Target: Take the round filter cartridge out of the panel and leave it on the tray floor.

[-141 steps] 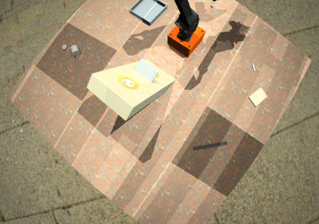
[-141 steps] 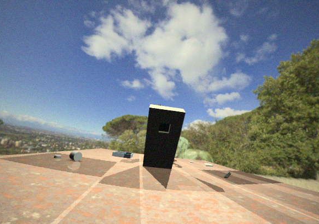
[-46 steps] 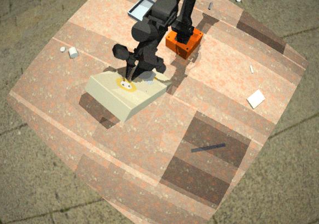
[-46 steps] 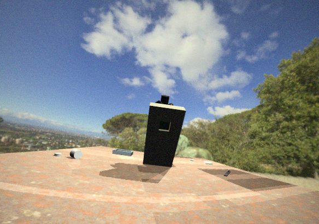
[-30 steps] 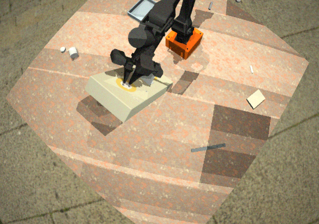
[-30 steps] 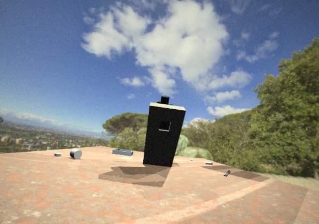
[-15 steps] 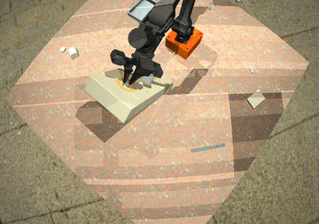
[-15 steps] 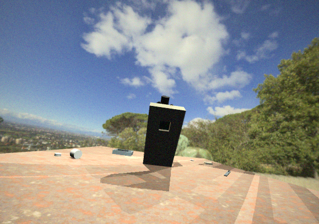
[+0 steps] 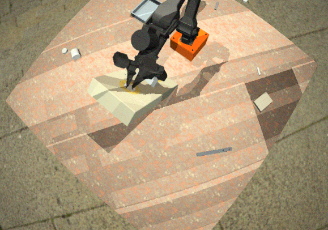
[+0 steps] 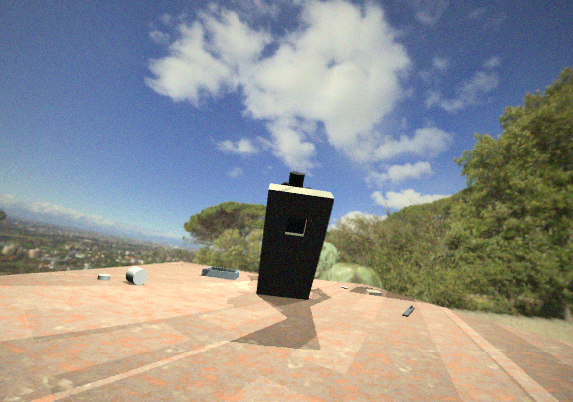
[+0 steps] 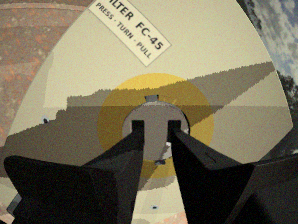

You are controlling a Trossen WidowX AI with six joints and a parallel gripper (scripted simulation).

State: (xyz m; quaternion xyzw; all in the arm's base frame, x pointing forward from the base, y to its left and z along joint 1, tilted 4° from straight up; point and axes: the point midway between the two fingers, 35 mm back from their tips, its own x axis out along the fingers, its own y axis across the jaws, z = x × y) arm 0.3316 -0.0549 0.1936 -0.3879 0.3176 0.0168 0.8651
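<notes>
My gripper tip is now 1 cm short of the round filter cartridge and 1 cm above it. From my gripper tip the other things lie so: white stick (47 cm to the left, 42 cm behind, 26 cm below); blue-grey tray (47 cm behind, 25 cm below, 19 cm to the right); cream service panel (8 cm below, 3 cm behind, 1 cm to the left).
</notes>
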